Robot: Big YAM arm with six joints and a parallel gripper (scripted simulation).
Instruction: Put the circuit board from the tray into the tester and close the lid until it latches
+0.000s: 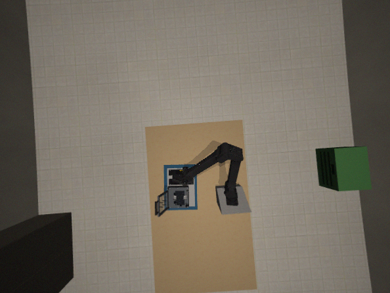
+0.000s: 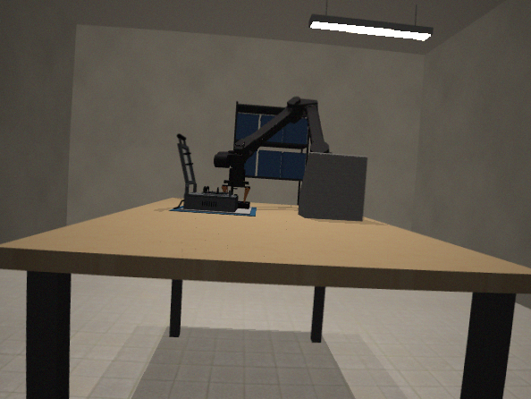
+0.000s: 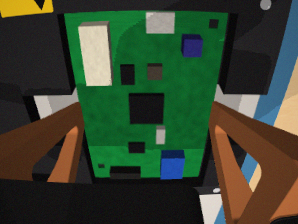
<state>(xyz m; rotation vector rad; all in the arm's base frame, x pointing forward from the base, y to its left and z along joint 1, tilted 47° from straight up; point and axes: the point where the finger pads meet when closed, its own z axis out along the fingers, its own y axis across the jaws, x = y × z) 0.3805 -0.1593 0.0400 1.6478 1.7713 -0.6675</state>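
The green circuit board lies right at my hand. Also, from my hand: black latch hook: 23 cm to the left, 6 cm above, 1 cm behind; then dark pin plate: 18 cm to the left, 6 cm ahead, 5 cm above; then tester lid: 18 cm ahead, 17 cm to the left, 16 cm above.
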